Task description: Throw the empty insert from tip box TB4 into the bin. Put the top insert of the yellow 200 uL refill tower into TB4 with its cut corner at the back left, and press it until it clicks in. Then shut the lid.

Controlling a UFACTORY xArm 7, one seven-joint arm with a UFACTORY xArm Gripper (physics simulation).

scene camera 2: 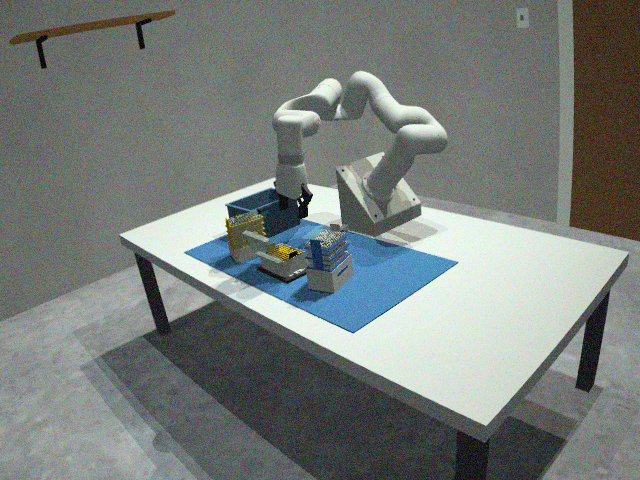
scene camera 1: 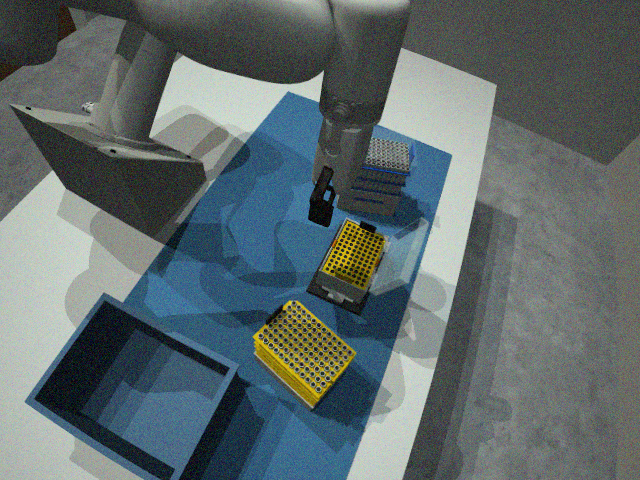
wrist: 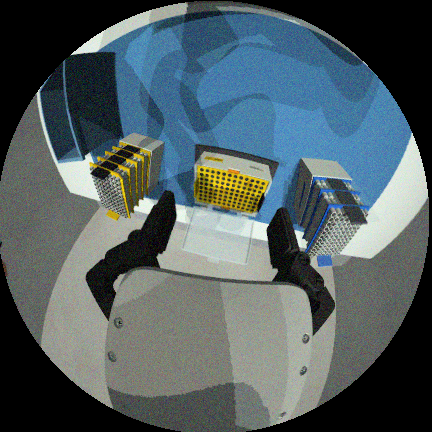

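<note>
My gripper (scene camera 2: 293, 209) (wrist: 224, 210) is open and empty, raised above the mat near the open tip box; in scene camera 1 one finger shows and the other is hidden. The tip box TB4 (scene camera 1: 341, 290) (scene camera 2: 284, 267) (wrist: 240, 161) holds the yellow empty insert (scene camera 1: 354, 253) (wrist: 232, 189), with dark open holes. Its clear lid (scene camera 1: 402, 258) (wrist: 220, 239) stands open on the side away from the arm base. The yellow refill tower (scene camera 1: 305, 346) (scene camera 2: 245, 233) (wrist: 111, 196) has a top insert full of tips. The bin (scene camera 1: 170, 332) (scene camera 2: 273, 218) stands beyond the tower.
A blue refill tower (scene camera 1: 387, 155) (scene camera 2: 328, 258) (wrist: 335, 230) stands on the other side of the tip box from the yellow tower, close to the gripper. The boxes stand on a blue mat (scene camera 1: 253, 217) (scene camera 2: 392, 273). The wedge-shaped arm base (scene camera 1: 129, 180) (scene camera 2: 356, 206) stands beside the mat.
</note>
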